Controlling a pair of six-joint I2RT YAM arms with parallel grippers.
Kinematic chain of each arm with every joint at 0, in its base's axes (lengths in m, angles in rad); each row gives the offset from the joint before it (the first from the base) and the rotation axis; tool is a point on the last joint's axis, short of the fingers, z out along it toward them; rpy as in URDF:
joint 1: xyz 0 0 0.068 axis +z
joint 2: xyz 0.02 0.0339 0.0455 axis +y
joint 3: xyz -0.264 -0.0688 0 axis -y
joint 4: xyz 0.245 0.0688 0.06 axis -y
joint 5: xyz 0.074 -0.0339 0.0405 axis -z
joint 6: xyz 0.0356 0 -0.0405 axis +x
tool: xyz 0 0 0 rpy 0 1.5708 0
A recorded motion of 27 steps. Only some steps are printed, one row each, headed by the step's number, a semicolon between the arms.
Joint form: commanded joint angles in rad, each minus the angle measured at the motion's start. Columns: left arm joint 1, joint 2, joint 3, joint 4, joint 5, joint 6; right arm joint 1, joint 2, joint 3, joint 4, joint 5, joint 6.
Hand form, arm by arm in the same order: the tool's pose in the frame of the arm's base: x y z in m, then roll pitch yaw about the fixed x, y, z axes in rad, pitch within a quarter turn. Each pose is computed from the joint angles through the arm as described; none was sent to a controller.
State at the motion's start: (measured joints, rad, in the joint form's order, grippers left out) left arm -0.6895 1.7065 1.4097 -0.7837 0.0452 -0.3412; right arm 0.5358 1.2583 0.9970 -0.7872 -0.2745 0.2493
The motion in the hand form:
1: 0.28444 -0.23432 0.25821 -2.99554 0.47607 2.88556; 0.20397 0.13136 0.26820 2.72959 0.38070 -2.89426
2: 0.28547 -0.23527 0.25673 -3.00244 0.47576 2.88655; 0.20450 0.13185 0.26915 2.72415 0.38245 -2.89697
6: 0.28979 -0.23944 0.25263 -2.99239 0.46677 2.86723; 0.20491 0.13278 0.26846 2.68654 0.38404 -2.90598
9: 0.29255 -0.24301 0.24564 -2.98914 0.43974 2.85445; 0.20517 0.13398 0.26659 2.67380 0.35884 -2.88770
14: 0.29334 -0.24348 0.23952 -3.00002 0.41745 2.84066; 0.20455 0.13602 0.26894 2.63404 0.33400 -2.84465
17: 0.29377 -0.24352 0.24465 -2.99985 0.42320 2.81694; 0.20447 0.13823 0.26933 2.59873 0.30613 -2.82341
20: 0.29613 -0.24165 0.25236 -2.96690 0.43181 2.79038; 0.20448 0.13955 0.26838 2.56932 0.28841 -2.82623
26: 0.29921 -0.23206 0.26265 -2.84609 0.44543 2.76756; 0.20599 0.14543 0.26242 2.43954 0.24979 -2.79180
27: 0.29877 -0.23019 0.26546 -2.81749 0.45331 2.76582; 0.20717 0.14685 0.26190 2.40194 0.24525 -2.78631
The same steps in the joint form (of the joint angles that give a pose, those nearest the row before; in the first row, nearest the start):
1: -0.0055 0.0362 0.0178 0.0210 -0.1062 -0.0469; -0.0062 0.0071 0.0242 -0.0634 -0.0195 0.0243
2: -0.0063 0.0430 0.0206 0.0220 -0.1133 -0.0488; -0.0060 0.0085 0.0280 -0.0619 -0.0230 0.0272
6: -0.0054 0.0682 0.0354 0.0289 -0.0912 -0.0324; -0.0081 0.0069 0.0200 -0.0411 -0.0554 0.0368
9: -0.0063 0.0957 0.0460 0.0224 -0.0730 -0.0267; -0.0081 0.0204 0.0257 -0.0584 -0.0824 0.0243
14: -0.0055 0.1104 0.0445 0.0144 -0.0690 -0.0175; -0.0081 0.0343 0.0470 -0.0937 -0.1453 -0.0104
17: -0.0040 0.1074 0.0602 0.0017 -0.0600 0.0062; -0.0064 0.0493 0.0612 -0.1183 -0.1934 -0.0234
20: 0.0079 0.1007 0.0789 -0.0058 -0.0145 0.0420; -0.0058 0.0556 0.0615 -0.1195 -0.2241 -0.0146
26: 0.0459 0.0709 0.0734 0.0101 0.1266 0.0948; -0.0061 0.0861 0.0538 -0.1033 -0.3710 -0.0305
27: 0.0519 0.0604 0.0683 0.0178 0.1563 0.1014; -0.0081 0.0941 0.0545 -0.0954 -0.4113 -0.0325

